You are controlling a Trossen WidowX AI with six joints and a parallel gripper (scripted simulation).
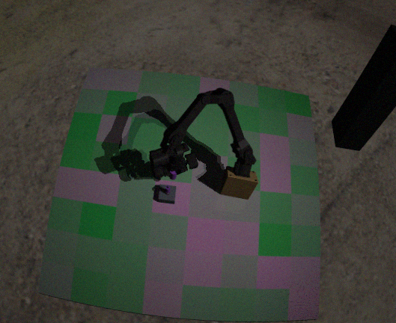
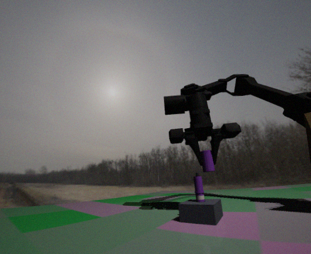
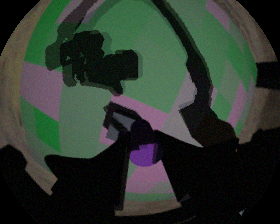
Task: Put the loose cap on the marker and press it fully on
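The purple marker is 50 mm to the left of my gripper tip, 40 mm below it and 20 mm ahead of it. Also, from my gripper tip: purple cap (10 mm above); dark grey holder block (100 mm below, 50 mm to the left, 20 mm ahead).
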